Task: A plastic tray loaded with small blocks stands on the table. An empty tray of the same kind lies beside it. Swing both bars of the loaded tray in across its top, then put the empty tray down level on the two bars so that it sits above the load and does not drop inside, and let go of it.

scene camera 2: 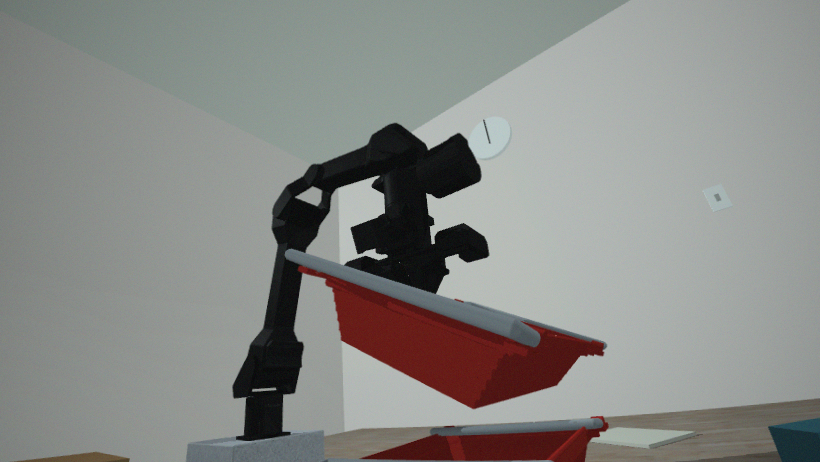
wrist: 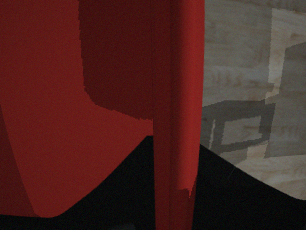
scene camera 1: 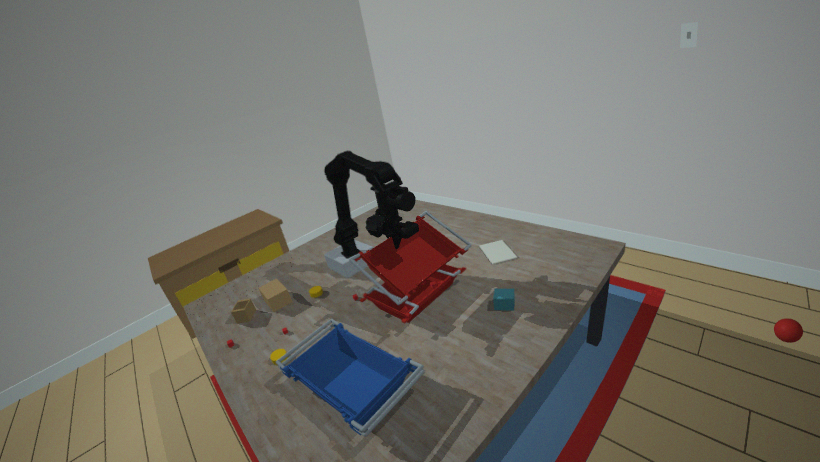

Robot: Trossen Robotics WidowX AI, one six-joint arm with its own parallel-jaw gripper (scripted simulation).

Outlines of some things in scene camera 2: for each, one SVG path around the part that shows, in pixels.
My gripper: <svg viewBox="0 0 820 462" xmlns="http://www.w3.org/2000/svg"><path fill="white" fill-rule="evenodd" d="M344 266L436 294L443 277L450 273L449 269L446 268L446 257L459 254L459 258L469 263L487 258L490 254L486 238L465 223L438 231L434 237L435 244L432 244L430 226L434 225L434 218L428 215L427 205L418 200L400 200L388 205L385 213L379 215L378 218L350 228L357 254L376 249L377 254L386 254L388 258L377 260L363 256L346 262Z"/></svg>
A red tray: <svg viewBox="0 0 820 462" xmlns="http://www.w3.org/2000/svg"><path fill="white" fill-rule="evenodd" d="M285 252L287 260L302 265L298 268L299 272L326 279L325 285L332 288L342 341L473 410L556 386L580 356L603 356L603 350L607 347L606 342L592 337L582 336L555 326L548 326L476 303L457 299L453 300L298 250L288 249Z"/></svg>
